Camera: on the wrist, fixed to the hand. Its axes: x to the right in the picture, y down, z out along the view.
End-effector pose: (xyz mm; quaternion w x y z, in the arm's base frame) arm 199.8 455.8 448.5 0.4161 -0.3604 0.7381 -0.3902
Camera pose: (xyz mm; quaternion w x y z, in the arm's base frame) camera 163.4 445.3 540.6 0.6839 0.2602 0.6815 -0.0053
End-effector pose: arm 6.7 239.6 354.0 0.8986 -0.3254 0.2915 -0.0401
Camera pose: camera -24.2 145.8 366.7 0.7180 0.0569 0.3218 0.6145
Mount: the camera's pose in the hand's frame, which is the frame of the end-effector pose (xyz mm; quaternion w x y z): -7.3 -77.7 -61.8 0.6959 0.0927 -0.1178 0.7023
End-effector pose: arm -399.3 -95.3 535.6 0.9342 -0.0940 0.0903 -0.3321
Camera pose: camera -466.0 -157.0 495.0 0.9027 0.0455 -0.0120 0.4277
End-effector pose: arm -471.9 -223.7 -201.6 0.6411 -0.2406 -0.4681 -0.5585
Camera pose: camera -524.1 -291.7 -252.2 0.8056 -0.5026 -0.2841 0.1333
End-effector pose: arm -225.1 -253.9 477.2 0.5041 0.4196 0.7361 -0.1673
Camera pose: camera -322.4 -261.8 496.8 0.5161 0.8360 0.1427 0.1199
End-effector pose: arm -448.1 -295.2 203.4 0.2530 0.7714 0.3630 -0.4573
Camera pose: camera -479.7 -205.7 233.4 0.4685 0.7614 -0.3614 -0.2651
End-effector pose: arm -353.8 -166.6 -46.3 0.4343 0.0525 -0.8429 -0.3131
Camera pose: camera -316.3 -255.8 -69.6 0.4180 -0.5521 -0.7037 0.1591
